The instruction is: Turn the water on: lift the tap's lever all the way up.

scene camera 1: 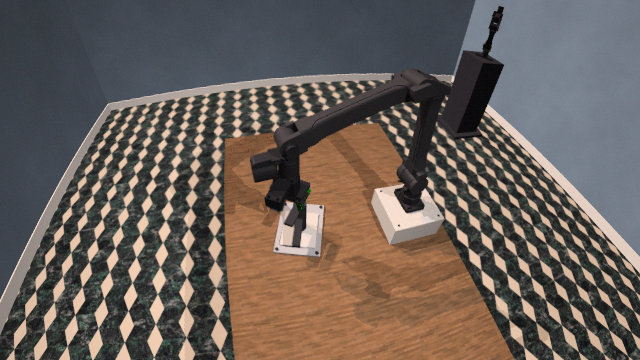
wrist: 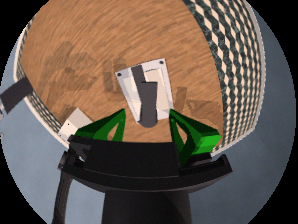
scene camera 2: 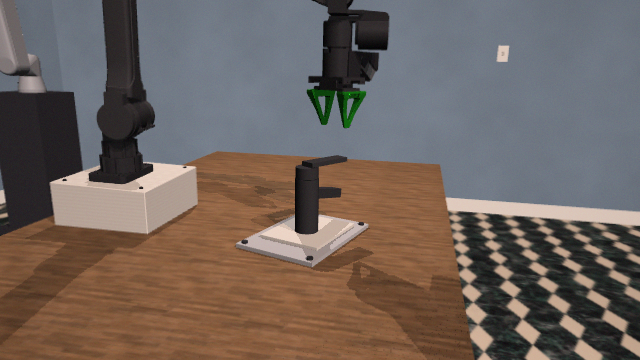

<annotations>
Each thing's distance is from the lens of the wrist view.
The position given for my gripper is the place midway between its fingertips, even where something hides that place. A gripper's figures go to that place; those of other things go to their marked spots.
my gripper (wrist: 147, 112): 13 cm
tap (wrist: 133, 86): 34 cm
</annotations>
